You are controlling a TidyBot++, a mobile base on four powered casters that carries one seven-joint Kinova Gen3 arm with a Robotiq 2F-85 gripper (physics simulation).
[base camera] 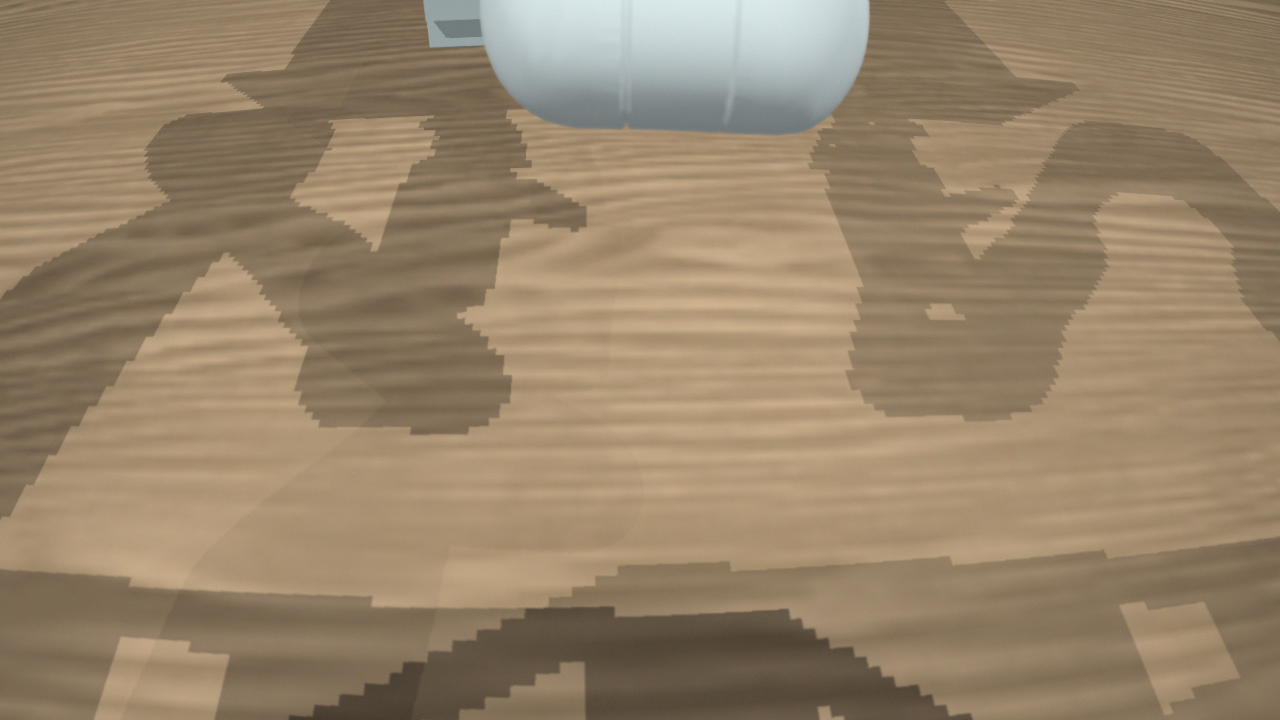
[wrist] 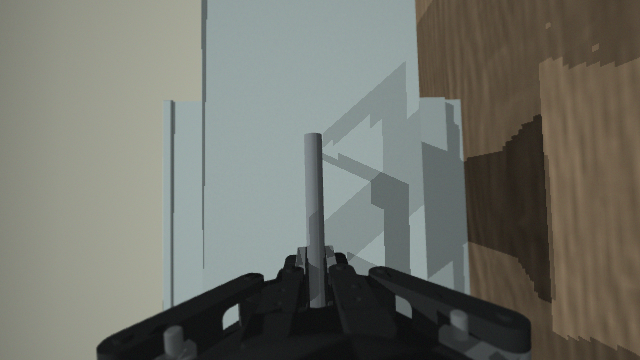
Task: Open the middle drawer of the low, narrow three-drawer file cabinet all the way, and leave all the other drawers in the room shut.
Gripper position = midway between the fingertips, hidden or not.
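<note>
Middle drawer (wrist: 311,135) visible. My gripper (wrist: 315,260) too.
</note>
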